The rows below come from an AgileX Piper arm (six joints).
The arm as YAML. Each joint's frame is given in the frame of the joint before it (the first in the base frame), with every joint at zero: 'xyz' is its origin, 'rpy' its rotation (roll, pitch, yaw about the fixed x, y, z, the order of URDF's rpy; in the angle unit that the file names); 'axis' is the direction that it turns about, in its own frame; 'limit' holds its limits. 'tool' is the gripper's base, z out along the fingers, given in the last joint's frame.
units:
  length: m
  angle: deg
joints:
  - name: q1
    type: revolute
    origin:
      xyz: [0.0, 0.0, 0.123]
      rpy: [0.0, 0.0, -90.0]
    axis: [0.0, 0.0, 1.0]
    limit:
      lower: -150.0
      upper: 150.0
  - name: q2
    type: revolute
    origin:
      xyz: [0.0, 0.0, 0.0]
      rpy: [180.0, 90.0, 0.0]
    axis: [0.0, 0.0, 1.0]
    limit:
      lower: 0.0
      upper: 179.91
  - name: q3
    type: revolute
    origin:
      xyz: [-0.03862, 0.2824, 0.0]
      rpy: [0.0, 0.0, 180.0]
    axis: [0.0, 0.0, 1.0]
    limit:
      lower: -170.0
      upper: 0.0
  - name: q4
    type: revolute
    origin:
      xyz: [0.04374, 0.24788, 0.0]
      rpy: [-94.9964, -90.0, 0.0]
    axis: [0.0, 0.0, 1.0]
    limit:
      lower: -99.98
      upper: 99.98
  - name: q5
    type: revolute
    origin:
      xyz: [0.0, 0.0, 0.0]
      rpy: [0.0, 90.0, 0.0]
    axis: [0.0, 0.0, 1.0]
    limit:
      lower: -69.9
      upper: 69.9
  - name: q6
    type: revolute
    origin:
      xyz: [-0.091, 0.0, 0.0]
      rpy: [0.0, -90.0, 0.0]
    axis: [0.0, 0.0, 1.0]
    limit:
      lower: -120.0
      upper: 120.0
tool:
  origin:
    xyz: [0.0, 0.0, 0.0]
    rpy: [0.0, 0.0, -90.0]
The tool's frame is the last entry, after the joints.
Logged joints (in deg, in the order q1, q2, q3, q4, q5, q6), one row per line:
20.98, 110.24, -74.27, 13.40, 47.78, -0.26
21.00, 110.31, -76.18, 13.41, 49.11, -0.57
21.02, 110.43, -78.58, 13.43, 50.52, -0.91
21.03, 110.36, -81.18, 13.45, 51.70, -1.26
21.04, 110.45, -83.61, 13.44, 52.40, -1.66
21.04, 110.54, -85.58, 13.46, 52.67, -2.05
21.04, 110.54, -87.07, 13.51, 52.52, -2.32
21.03, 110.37, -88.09, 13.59, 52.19, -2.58
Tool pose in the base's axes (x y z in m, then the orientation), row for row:
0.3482, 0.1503, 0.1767, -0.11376, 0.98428, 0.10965, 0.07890
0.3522, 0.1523, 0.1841, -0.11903, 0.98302, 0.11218, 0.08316
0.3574, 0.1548, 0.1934, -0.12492, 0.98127, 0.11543, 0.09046
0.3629, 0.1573, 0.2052, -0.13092, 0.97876, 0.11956, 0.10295
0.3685, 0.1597, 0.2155, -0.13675, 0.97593, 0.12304, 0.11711
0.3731, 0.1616, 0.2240, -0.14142, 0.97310, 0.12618, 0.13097
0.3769, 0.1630, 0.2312, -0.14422, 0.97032, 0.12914, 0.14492
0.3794, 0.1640, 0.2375, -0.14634, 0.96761, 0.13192, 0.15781
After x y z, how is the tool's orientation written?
As a quaternion, x y z w.
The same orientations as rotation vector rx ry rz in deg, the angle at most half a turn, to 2 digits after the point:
-19.51, 168.79, 18.80
-20.36, 168.15, 19.19
-21.28, 167.13, 19.66
-22.14, 165.49, 20.22
-22.93, 163.67, 20.63
-23.53, 161.91, 20.99
-23.81, 160.18, 21.32
-23.98, 158.59, 21.62

